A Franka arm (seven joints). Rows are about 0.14 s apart.
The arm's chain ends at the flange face. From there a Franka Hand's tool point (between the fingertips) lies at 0.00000 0.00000 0.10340 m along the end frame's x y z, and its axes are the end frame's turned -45 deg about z.
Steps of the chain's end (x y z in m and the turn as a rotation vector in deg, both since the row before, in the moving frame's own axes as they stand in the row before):
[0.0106 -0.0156 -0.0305 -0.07 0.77 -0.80]
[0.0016 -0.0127 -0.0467 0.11 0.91 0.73]
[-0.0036 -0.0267 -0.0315 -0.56 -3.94 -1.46]
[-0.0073 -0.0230 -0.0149 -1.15 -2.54 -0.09]
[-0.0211 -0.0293 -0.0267 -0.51 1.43 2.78]
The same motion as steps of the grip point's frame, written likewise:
[0.0194 -0.0025 -0.0305 -0.59 0.49 -0.80]
[0.0114 -0.0068 -0.0467 -0.57 0.72 0.73]
[0.0105 -0.0257 -0.0317 2.39 -3.18 -1.46]
[0.0064 -0.0232 -0.0150 0.98 -2.61 -0.09]
[0.0069 -0.0331 -0.0267 -1.37 0.65 2.78]

